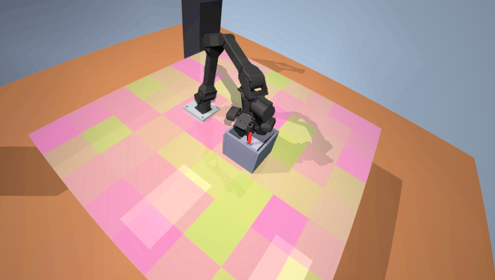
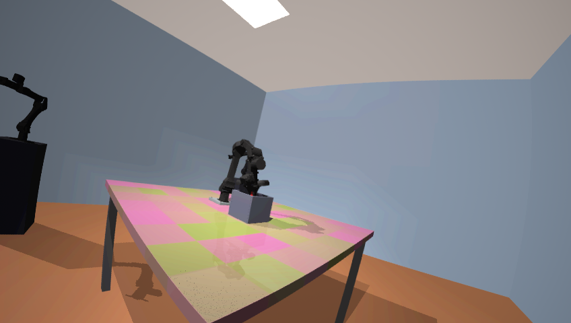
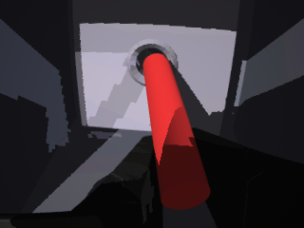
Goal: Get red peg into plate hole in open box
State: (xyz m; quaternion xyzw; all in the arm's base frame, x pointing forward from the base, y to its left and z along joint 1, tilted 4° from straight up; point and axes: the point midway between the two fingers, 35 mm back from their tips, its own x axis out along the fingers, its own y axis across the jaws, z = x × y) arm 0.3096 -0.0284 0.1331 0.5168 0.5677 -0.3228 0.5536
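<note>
The red peg lies 1 cm to the right of my gripper tip.
</note>
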